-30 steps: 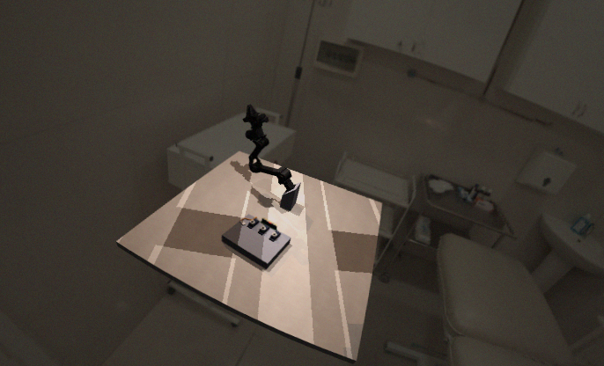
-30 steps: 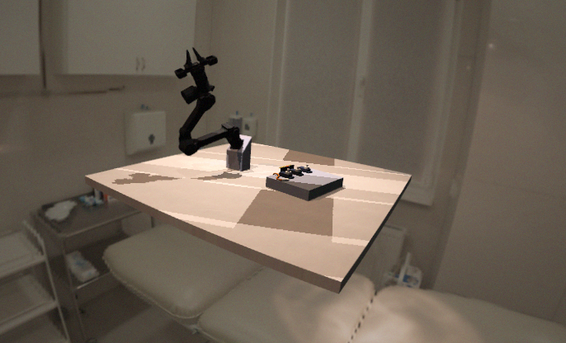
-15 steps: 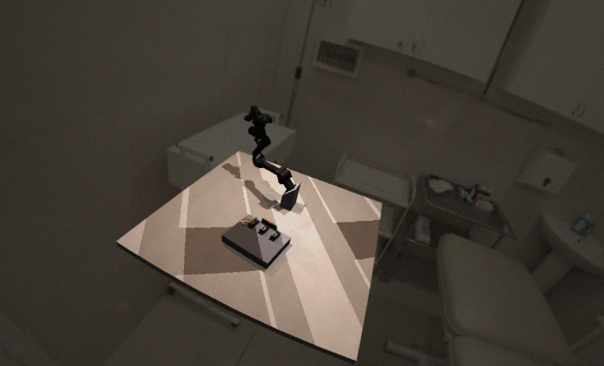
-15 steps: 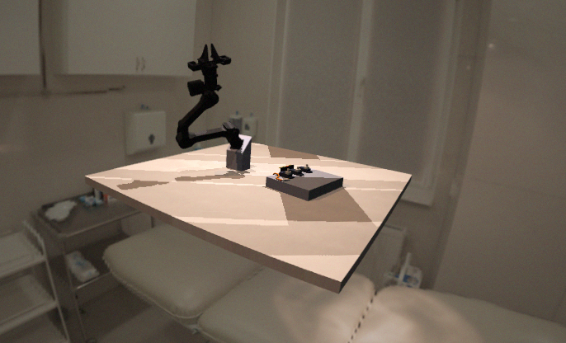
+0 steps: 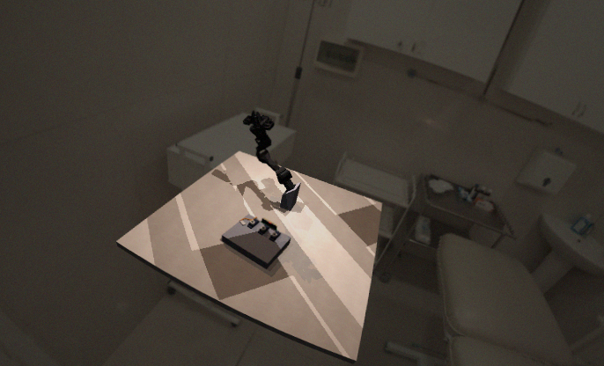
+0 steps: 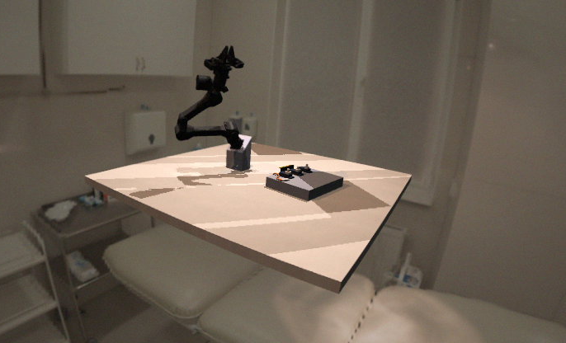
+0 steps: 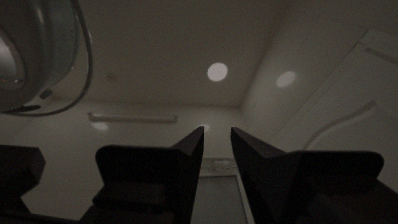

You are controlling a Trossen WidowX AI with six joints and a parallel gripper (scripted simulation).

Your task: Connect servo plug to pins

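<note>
Right now the red band is 550 mm below my gripper tip, 250 mm to the left of it and 200 mm ahead of it. Also, from my gripper tip: grey printed holder (590 mm below, 360 mm ahead, 210 mm to the left).
</note>
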